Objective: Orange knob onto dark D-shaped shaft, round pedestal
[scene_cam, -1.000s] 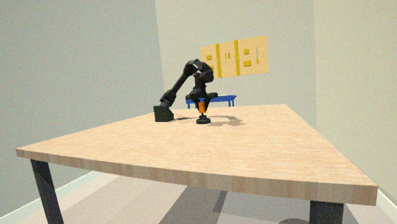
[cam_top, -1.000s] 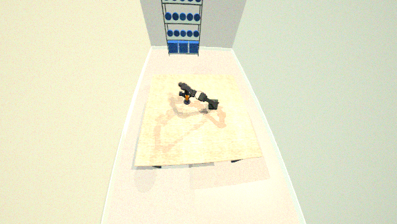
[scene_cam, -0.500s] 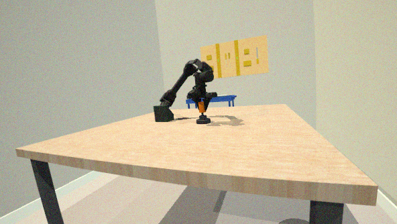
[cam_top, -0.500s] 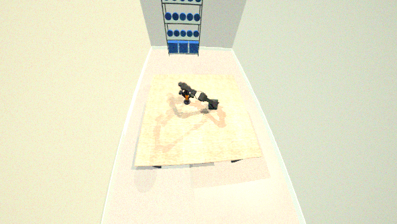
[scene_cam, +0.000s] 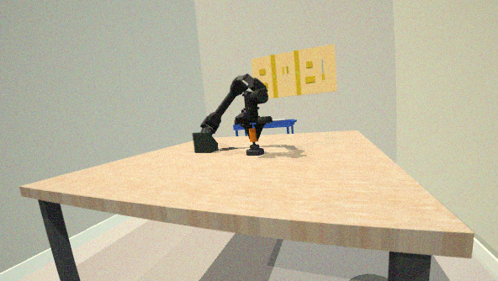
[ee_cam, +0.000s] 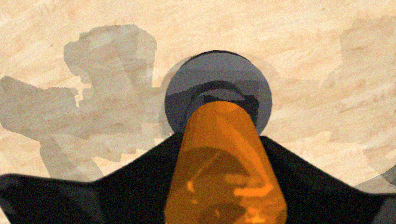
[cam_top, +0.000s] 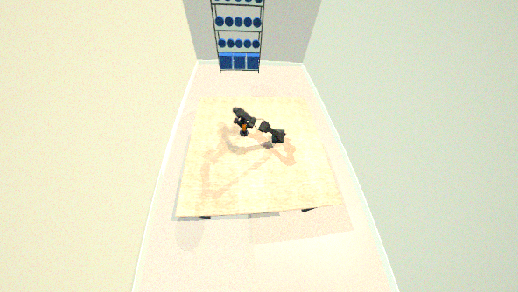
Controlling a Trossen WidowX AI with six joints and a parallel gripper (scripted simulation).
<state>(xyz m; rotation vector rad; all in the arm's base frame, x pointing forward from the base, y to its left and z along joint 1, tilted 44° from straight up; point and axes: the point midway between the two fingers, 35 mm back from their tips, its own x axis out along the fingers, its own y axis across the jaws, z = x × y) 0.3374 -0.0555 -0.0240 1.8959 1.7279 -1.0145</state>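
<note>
My gripper tip is now 2 cm below the orange knob. From my gripper tip the other things lie so: pedestal 4 cm below.
</note>
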